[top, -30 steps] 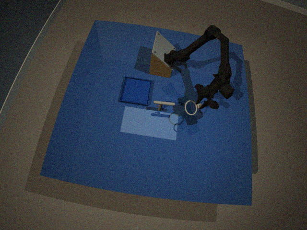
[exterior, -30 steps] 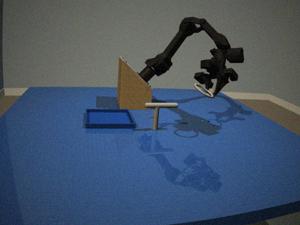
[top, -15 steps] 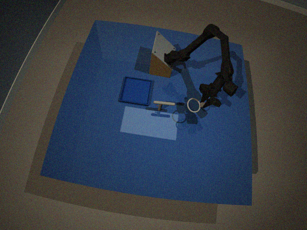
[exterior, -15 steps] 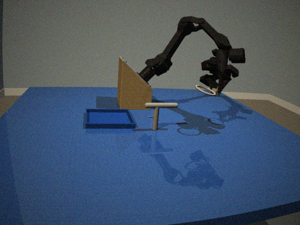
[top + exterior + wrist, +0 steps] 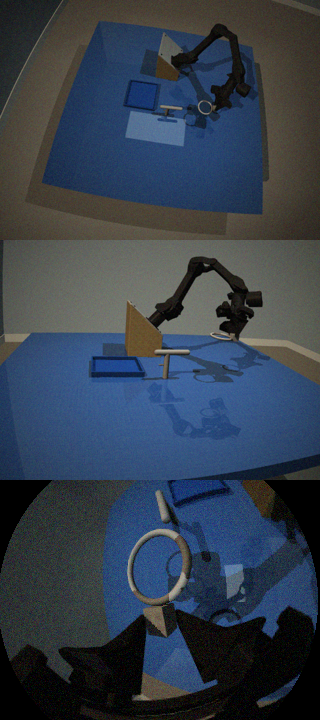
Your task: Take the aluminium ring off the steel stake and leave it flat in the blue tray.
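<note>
Right now the aluminium ring is 5 cm to the right of my gripper tip and 1 cm above it. Also, from my gripper tip: blue tray (42 cm to the right, 14 cm below, 13 cm behind).
</note>
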